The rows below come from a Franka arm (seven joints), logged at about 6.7 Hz.
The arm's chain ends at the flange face. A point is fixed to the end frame.
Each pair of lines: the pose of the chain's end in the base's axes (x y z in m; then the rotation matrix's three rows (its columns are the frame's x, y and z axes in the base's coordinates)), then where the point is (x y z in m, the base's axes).
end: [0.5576 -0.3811 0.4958], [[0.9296 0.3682 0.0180], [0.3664 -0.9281 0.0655], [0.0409 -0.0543 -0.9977]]
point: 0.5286 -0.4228 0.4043
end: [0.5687 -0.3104 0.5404], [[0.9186 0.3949 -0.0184], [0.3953 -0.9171 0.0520], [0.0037 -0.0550 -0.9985]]
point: 0.5379 -0.3543 0.4505
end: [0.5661 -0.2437 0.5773], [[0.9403 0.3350 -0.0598], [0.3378 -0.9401 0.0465], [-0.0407 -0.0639 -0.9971]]
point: 0.5286 -0.2862 0.4893
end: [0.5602 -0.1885 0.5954], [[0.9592 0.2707 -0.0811], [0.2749 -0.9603 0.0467], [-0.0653 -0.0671 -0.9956]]
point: 0.5179 -0.2287 0.5086
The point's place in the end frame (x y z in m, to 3 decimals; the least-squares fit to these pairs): -0.046 0.033 0.088
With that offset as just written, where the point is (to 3 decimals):
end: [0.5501 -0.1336 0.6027], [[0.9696 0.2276 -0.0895], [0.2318 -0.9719 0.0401], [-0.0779 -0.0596 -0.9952]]
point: 0.505 -0.173 0.517
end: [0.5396 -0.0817 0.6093], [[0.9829 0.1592 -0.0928], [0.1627 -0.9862 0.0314], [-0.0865 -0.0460 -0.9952]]
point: 0.491 -0.119 0.524
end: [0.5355 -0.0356 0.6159], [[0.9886 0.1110 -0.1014], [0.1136 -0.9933 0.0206], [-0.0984 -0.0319 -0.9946]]
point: 0.485 -0.072 0.532
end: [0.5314 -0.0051 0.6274], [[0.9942 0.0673 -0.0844], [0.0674 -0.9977 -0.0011], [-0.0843 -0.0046 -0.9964]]
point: 0.480 -0.041 0.543
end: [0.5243 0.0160 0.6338], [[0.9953 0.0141 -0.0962], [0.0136 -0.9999 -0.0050], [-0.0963 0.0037 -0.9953]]
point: 0.471 -0.018 0.551
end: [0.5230 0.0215 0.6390], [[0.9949 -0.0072 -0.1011], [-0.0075 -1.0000 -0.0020], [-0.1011 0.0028 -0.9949]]
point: 0.468 -0.011 0.556
